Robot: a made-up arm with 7 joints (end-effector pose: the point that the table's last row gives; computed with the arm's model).
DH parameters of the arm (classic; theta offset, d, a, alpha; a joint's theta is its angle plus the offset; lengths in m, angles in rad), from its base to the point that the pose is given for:
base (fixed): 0 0 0 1.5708
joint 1: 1.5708 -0.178 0 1.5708
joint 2: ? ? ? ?
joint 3: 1.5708 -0.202 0 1.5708
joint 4: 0 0 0 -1.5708
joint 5: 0 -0.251 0 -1.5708
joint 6: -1.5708 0 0 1.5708
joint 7: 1.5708 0 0 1.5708
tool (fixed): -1.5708 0 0 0
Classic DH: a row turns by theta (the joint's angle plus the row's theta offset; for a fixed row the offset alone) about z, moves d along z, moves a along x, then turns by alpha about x.
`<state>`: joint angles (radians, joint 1 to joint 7).
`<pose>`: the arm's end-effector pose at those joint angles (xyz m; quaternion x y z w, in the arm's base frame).
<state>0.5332 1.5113 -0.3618 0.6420 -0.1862 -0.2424 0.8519</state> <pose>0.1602 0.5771 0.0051 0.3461 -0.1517 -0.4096 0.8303</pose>
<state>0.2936 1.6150 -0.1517 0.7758 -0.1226 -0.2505 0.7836</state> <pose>0.1691 0.5600 0.0410 0.3987 -0.1775 -0.4482 0.7801</pose>
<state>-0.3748 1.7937 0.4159 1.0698 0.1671 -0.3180 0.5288</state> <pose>0.2453 0.4729 0.0734 0.4163 -0.3584 -0.5722 0.6090</pose>
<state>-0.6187 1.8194 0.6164 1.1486 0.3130 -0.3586 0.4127</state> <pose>0.2701 0.4409 0.0573 0.3698 -0.4612 -0.5788 0.5616</pose>
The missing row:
joint 2: 1.5708 0 0 1.5708
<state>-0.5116 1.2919 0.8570 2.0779 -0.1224 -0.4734 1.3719</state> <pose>0.1925 0.3007 0.0495 0.2072 -0.1961 -0.8881 0.3603</pose>
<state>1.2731 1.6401 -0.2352 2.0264 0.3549 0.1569 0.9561</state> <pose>0.1083 0.2730 0.1960 0.4086 -0.5558 -0.6136 0.3842</pose>
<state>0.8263 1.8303 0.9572 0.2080 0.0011 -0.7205 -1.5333</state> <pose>-0.0944 0.5997 0.1275 -0.5612 0.2982 -0.6270 0.4506</pose>
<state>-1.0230 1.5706 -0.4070 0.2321 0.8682 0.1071 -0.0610</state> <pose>0.0080 0.6243 -0.0572 0.6337 0.1951 -0.2018 0.7209</pose>
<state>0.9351 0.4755 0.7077 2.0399 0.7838 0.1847 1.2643</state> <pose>0.1107 0.3479 0.1297 -0.0339 -0.8876 -0.4593 0.0010</pose>
